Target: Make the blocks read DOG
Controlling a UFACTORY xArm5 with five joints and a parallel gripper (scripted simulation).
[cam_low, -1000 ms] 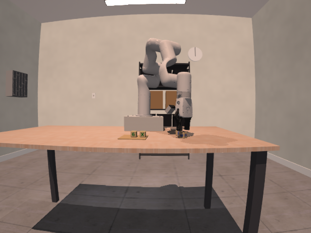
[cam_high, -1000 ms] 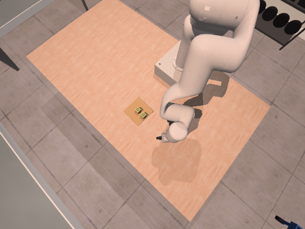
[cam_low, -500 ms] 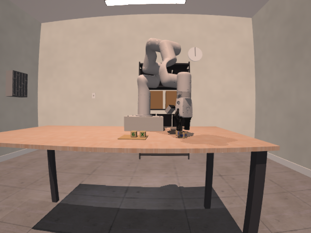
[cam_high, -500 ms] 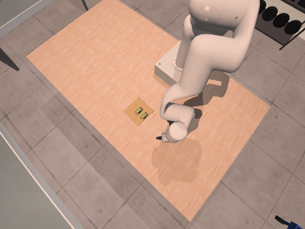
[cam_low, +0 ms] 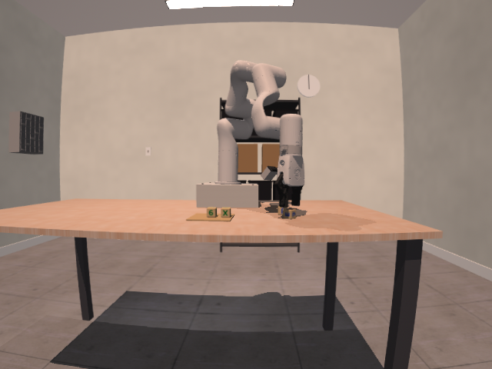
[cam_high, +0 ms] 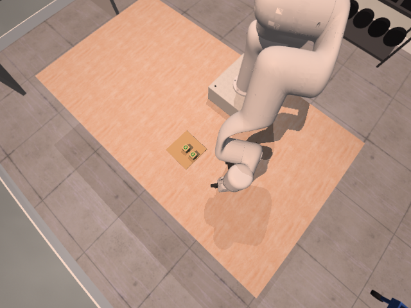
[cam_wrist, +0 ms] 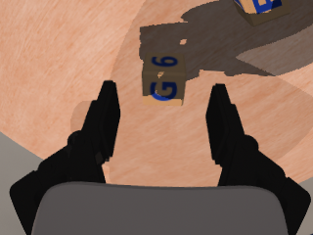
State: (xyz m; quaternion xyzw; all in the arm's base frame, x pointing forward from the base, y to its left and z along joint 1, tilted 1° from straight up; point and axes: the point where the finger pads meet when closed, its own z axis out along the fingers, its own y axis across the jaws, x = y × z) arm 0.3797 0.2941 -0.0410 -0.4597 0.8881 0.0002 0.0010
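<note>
My hand is 40 mm above the blue-lettered block. Round my hand: mat (30 mm ahead, 260 mm to the right, 50 mm below).
</note>
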